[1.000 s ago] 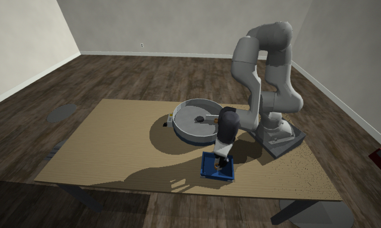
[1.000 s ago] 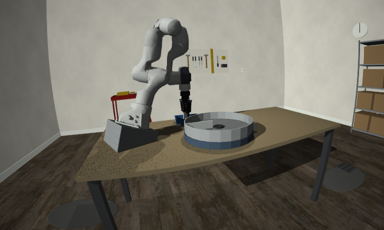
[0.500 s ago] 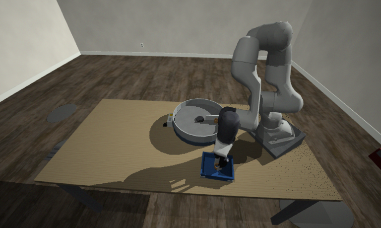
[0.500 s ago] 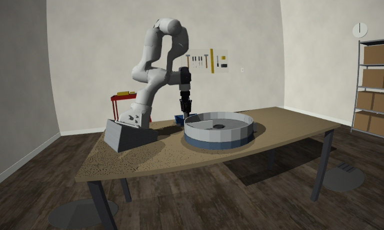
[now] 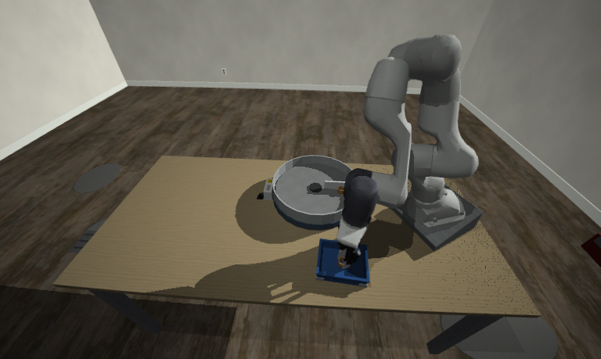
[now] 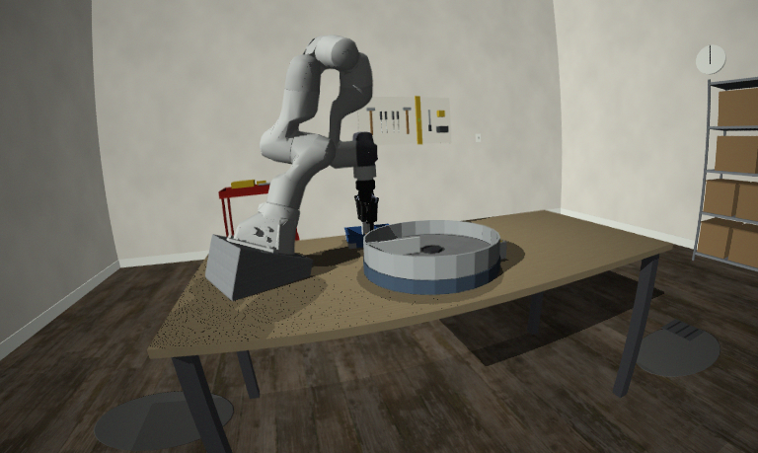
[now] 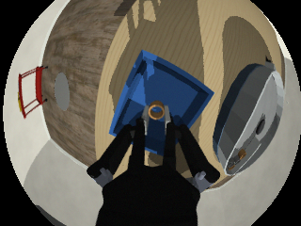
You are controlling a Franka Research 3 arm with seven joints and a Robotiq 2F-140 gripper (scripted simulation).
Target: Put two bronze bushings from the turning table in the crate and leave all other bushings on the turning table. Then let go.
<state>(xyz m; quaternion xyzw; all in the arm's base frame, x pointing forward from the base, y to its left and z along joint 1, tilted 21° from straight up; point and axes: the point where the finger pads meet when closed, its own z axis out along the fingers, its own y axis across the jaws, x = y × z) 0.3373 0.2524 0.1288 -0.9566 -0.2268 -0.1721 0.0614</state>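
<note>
The blue crate lies 20 mm below my hand and 10 mm ahead of it. From my hand the other things lie so: round grey turning table: 350 mm to the right, 150 mm ahead.
</note>
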